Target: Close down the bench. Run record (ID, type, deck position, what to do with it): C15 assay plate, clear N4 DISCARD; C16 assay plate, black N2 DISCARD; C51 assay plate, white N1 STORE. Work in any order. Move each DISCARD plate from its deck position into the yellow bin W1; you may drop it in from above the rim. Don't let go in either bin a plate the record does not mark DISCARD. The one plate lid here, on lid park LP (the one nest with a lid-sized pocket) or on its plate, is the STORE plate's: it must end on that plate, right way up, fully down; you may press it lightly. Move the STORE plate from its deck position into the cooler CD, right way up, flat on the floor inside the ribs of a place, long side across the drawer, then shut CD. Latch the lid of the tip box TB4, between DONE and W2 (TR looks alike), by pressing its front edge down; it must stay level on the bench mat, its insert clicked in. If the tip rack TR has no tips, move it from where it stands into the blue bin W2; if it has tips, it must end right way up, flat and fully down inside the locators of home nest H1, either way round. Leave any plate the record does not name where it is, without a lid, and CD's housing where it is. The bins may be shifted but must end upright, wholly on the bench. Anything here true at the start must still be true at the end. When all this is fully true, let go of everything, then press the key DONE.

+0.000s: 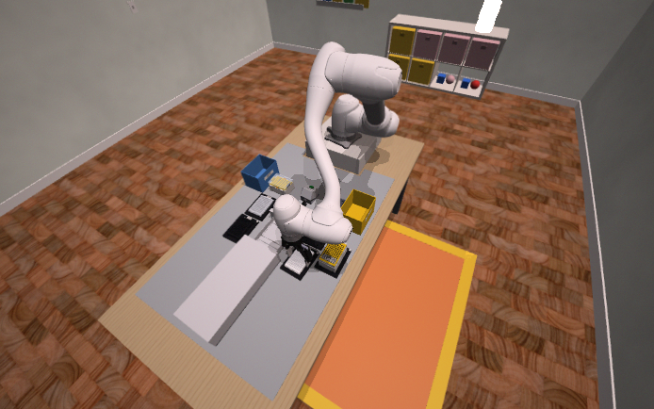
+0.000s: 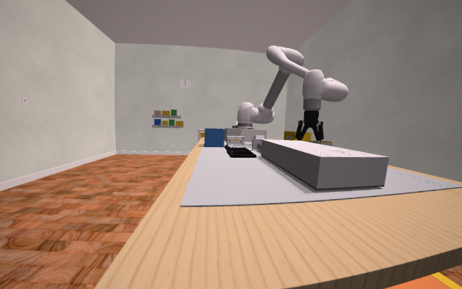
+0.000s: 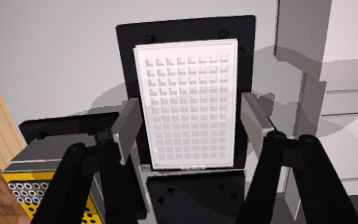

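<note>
Now: the plate lid 20 mm below my hand. Also, from my hand: yellow tip rack (120 mm to the left, 110 mm behind, 10 mm above); then white plate (20 mm below); then black nest N3 (180 mm behind, 40 mm below, 20 mm to the right).
</note>
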